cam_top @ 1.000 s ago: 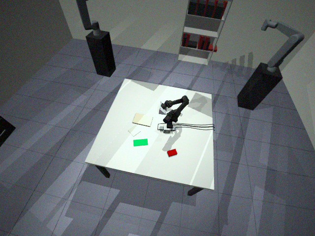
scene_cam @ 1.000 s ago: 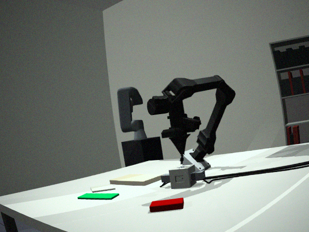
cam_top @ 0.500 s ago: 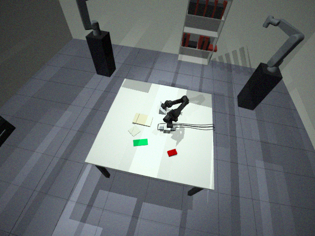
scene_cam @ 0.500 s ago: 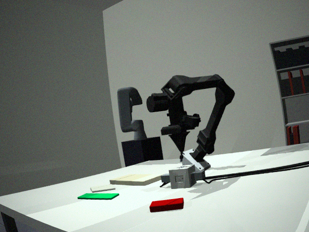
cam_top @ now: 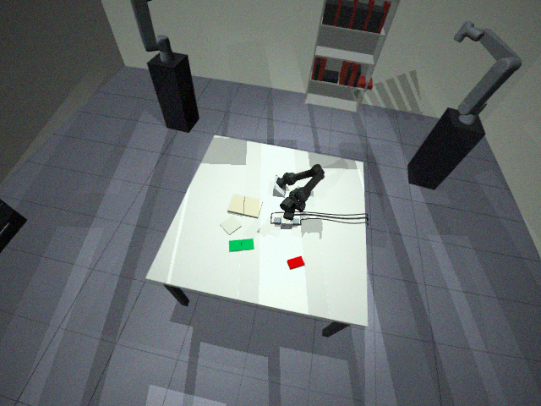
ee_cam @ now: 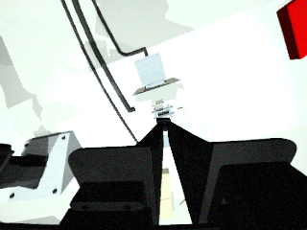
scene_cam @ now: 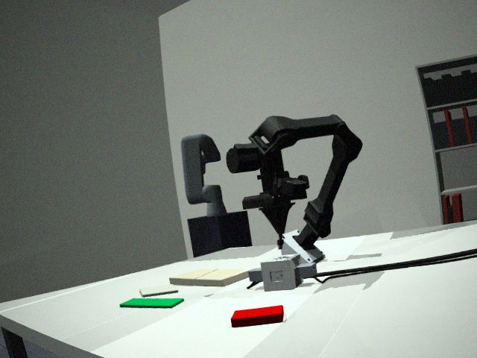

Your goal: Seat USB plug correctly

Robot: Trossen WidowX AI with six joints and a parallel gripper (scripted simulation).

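Right now my gripper tip is 2 cm above the dark USB plug. Also, from my gripper tip: green flat block: 24 cm ahead, 25 cm to the right, 13 cm below; then tan board: 5 cm behind, 32 cm to the right, 12 cm below; then red block: 26 cm ahead, 11 cm to the left, 13 cm below.
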